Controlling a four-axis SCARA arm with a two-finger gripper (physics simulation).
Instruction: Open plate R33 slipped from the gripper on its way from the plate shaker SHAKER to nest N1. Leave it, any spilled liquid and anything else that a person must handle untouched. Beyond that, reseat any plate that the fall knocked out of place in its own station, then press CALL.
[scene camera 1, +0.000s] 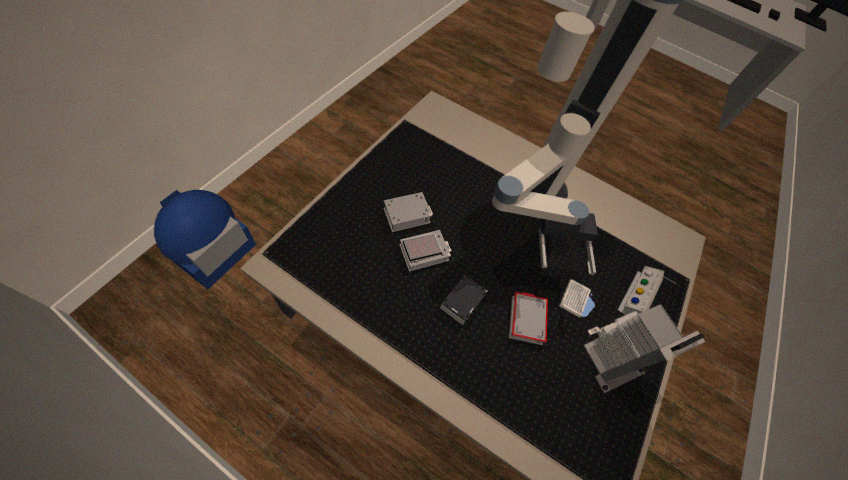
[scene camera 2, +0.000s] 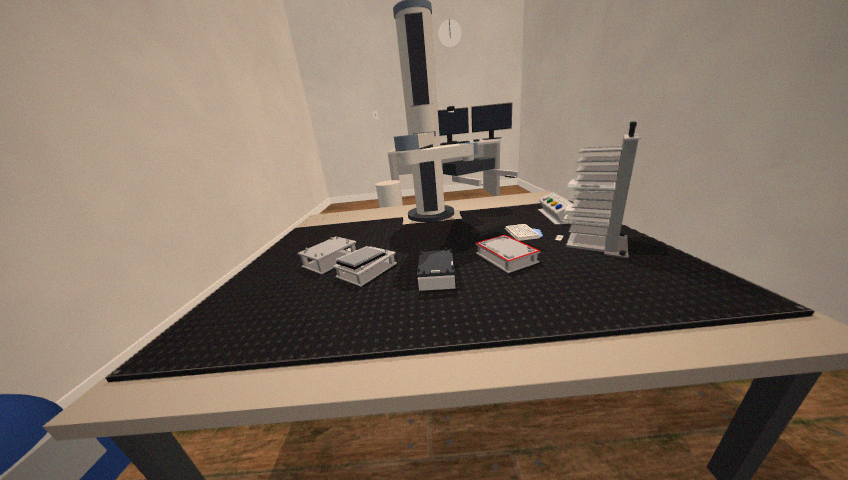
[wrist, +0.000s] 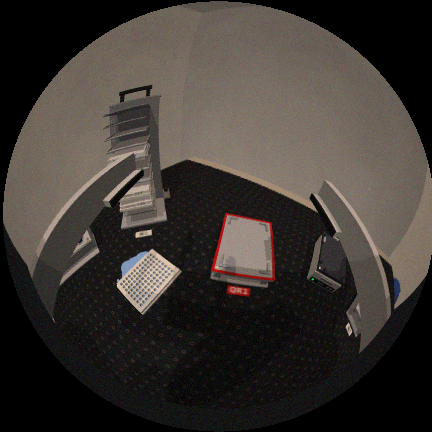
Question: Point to a dark box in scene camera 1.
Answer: At 462, 300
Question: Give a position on a dark box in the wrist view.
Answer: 327, 268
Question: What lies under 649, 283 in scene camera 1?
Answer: A button box.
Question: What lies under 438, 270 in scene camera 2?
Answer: A dark box.
